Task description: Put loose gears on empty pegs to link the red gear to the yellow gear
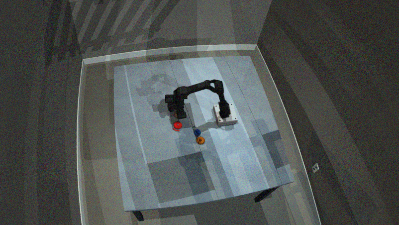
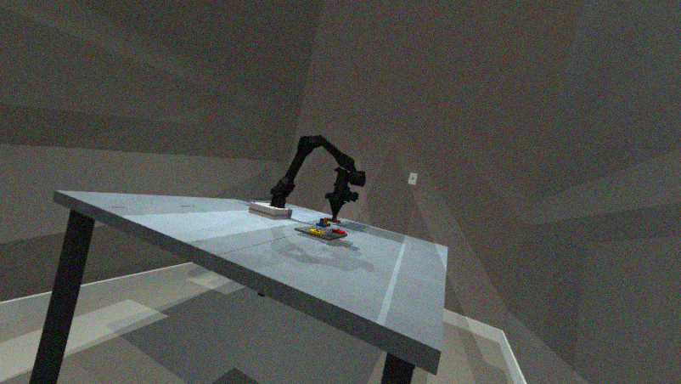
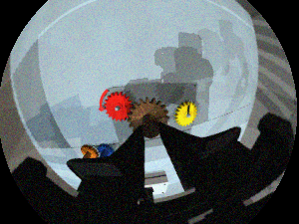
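My gripper tip is 100 mm past the blue gear, 150 mm to the right of it and 70 mm above it. The rest, counted from my gripper tip: red arrow mark 40 mm ahead, 90 mm to the left, 80 mm below; red gear 20 mm ahead, 60 mm to the left, 70 mm below; brown gear 10 mm below.
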